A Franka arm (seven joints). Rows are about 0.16 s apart.
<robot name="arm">
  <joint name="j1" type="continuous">
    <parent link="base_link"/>
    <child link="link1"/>
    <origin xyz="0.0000 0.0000 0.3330" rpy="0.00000 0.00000 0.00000"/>
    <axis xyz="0 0 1"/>
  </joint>
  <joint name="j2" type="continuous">
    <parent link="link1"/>
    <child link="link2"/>
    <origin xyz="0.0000 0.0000 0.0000" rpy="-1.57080 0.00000 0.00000"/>
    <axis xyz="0 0 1"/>
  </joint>
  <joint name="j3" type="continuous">
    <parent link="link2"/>
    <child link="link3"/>
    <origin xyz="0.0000 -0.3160 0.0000" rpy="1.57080 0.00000 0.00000"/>
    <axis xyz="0 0 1"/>
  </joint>
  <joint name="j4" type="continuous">
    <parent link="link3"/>
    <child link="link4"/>
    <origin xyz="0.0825 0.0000 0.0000" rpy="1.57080 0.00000 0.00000"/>
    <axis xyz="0 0 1"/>
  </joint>
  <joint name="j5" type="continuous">
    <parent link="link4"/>
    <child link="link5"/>
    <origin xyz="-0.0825 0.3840 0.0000" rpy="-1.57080 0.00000 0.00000"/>
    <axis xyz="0 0 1"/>
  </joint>
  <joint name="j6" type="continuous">
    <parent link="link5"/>
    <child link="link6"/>
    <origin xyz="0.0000 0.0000 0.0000" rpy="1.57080 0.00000 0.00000"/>
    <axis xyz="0 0 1"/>
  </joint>
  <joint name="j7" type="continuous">
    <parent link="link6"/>
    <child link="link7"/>
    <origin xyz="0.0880 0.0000 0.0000" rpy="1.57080 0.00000 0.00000"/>
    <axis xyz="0 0 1"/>
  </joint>
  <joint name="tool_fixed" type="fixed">
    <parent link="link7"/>
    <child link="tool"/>
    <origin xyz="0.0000 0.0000 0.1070" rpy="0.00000 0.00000 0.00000"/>
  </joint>
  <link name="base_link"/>
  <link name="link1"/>
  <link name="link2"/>
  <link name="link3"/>
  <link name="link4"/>
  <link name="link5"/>
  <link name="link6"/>
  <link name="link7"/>
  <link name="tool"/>
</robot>
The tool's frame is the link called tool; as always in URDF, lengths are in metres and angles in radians. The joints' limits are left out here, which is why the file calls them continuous.
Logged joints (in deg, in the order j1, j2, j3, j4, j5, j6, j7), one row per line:
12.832 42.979 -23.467 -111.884 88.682 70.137 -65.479
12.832 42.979 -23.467 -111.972 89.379 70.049 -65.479
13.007 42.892 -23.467 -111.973 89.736 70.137 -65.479
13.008 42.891 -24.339 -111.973 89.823 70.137 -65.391
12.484 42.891 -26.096 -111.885 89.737 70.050 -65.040
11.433 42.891 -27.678 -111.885 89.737 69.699 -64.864
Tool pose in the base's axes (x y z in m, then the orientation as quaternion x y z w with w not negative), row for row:
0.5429 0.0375 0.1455 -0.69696 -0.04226 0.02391 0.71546
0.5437 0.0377 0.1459 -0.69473 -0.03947 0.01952 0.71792
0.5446 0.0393 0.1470 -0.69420 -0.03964 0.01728 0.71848
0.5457 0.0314 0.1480 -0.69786 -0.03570 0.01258 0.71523
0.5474 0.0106 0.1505 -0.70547 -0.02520 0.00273 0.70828
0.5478 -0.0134 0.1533 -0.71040 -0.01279 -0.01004 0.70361
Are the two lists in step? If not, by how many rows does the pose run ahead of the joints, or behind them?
They are in step.
